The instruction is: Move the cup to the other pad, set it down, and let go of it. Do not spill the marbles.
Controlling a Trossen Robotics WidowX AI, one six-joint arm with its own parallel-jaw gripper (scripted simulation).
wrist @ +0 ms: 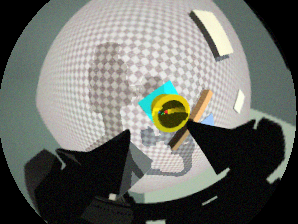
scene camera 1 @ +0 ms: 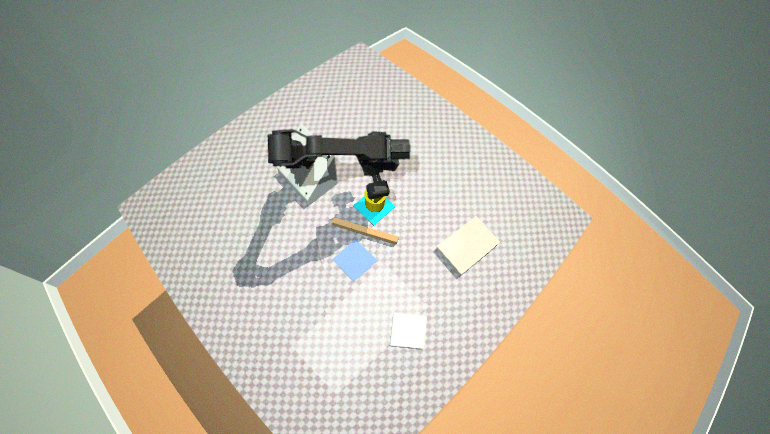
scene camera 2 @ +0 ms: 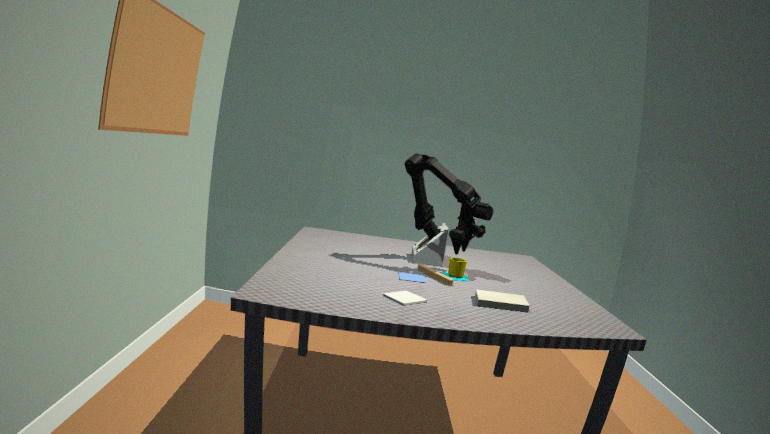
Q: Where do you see a cream block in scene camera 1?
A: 462, 250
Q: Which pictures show my gripper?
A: The wrist view, scene camera 1 and scene camera 2: all of them.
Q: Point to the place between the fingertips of my gripper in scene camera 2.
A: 459, 253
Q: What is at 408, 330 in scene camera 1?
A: A thin white tile.
